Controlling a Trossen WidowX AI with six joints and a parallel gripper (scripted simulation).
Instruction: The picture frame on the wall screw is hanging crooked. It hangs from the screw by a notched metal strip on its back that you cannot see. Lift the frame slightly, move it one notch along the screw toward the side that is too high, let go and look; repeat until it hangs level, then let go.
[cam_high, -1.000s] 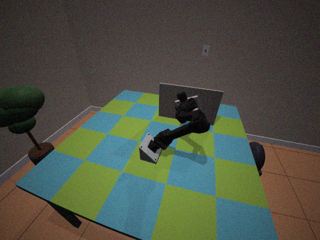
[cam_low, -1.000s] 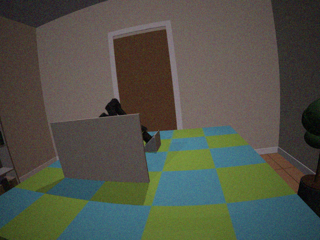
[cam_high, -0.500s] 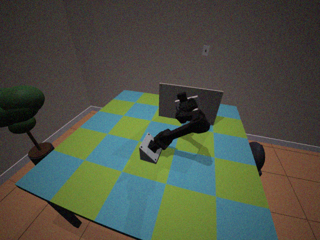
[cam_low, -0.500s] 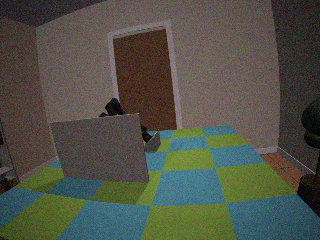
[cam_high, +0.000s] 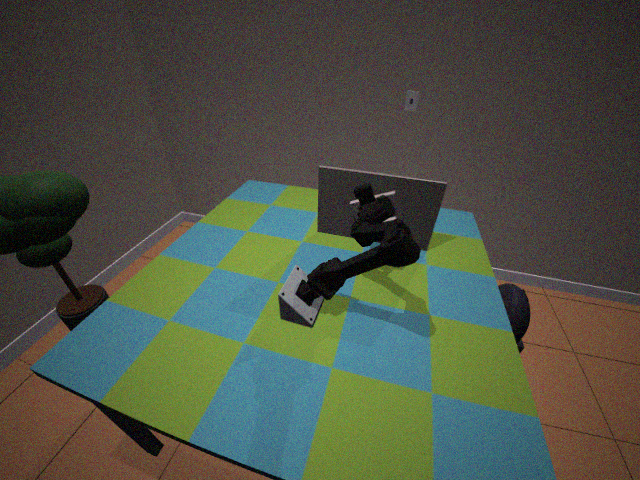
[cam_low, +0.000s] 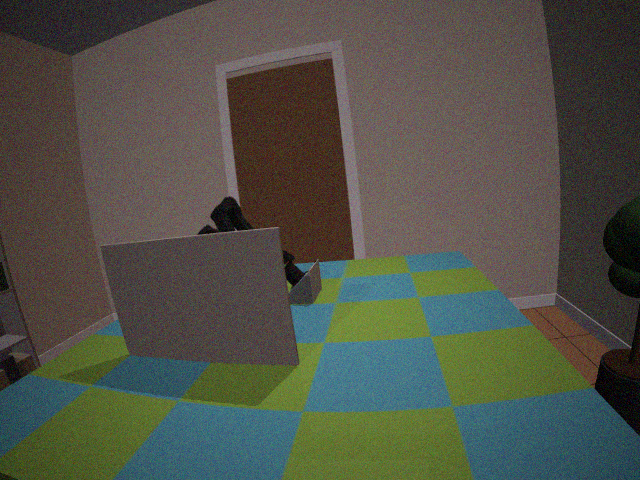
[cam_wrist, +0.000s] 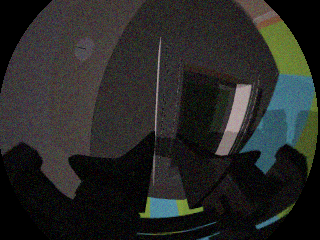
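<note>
The picture frame is 20 mm to the right of my gripper tip and 50 mm below it.
</note>
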